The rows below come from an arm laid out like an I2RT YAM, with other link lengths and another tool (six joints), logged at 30 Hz.
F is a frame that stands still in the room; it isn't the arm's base.
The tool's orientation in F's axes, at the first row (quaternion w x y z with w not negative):
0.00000, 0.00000, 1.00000, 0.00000
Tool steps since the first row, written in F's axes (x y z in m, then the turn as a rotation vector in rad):
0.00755, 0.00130, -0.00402, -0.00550, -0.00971, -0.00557
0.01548, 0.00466, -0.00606, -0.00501, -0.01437, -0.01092
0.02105, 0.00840, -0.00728, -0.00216, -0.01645, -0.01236
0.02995, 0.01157, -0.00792, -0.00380, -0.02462, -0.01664
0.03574, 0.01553, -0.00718, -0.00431, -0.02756, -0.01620
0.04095, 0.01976, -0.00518, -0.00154, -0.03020, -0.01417
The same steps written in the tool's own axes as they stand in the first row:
-0.00755, 0.00130, 0.00402, 0.00550, -0.00971, 0.00557
-0.01548, 0.00466, 0.00606, 0.00501, -0.01437, 0.01092
-0.02105, 0.00840, 0.00728, 0.00216, -0.01645, 0.01236
-0.02995, 0.01157, 0.00792, 0.00380, -0.02462, 0.01664
-0.03574, 0.01553, 0.00718, 0.00431, -0.02756, 0.01620
-0.04095, 0.01976, 0.00518, 0.00154, -0.03020, 0.01417

